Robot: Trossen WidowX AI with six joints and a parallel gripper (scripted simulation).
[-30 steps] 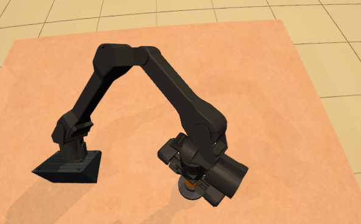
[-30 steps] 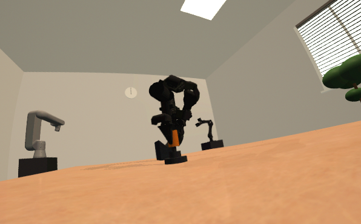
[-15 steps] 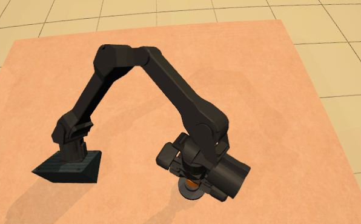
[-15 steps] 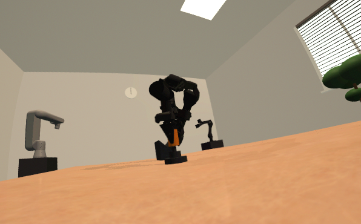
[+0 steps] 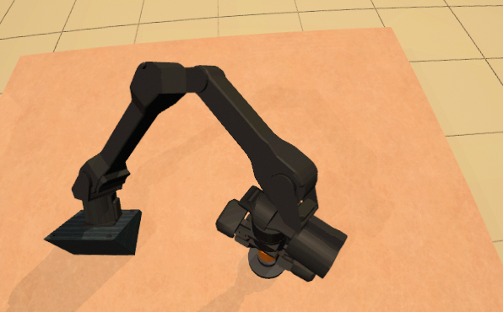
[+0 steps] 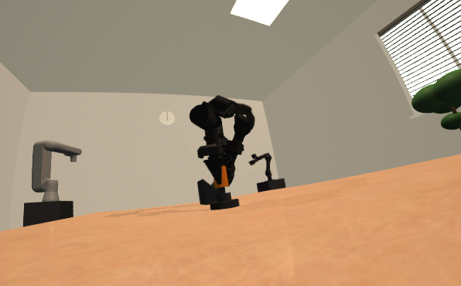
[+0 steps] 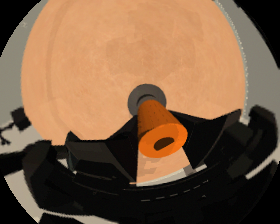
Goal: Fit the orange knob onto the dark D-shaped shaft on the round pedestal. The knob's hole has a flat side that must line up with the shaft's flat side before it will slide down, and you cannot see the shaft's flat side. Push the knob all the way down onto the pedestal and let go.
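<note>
My gripper tip is now 20 mm below the orange knob. From my gripper tip the other things lie so: dark round pedestal (40 mm below).
</note>
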